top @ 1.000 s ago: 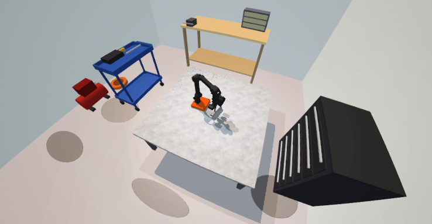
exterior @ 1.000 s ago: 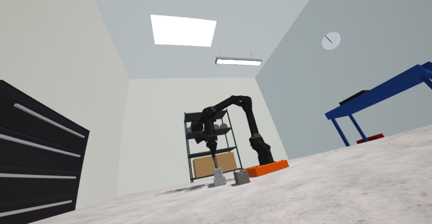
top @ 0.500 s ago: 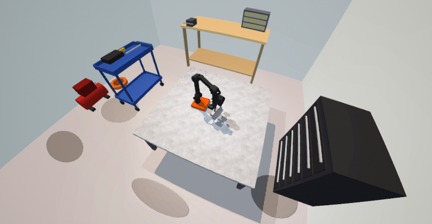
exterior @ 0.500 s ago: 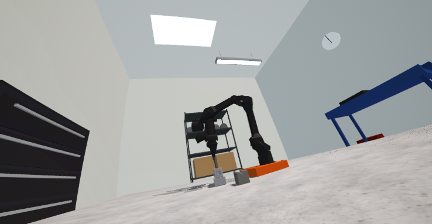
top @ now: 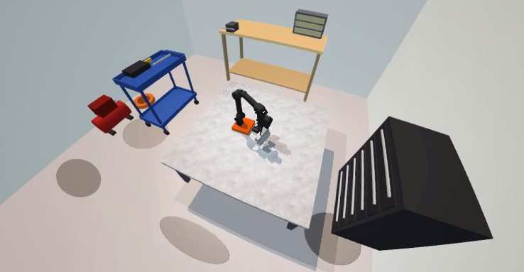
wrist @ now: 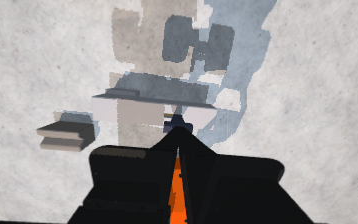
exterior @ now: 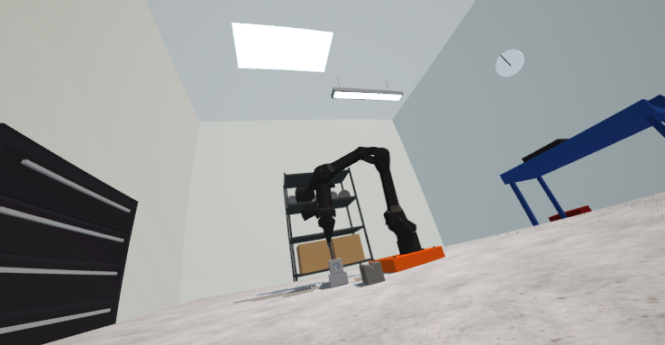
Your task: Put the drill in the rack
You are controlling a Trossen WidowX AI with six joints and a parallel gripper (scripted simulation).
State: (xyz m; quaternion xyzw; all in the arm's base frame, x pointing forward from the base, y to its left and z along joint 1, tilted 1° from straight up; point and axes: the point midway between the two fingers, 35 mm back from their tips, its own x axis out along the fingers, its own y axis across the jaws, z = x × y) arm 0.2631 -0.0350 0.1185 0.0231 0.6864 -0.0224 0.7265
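The drill lies 80 mm below my gripper tip and 60 mm to the left of it. The rest, counted from my gripper tip: dark key 30 mm below; rack 210 mm to the left, 100 mm below, 70 mm behind.
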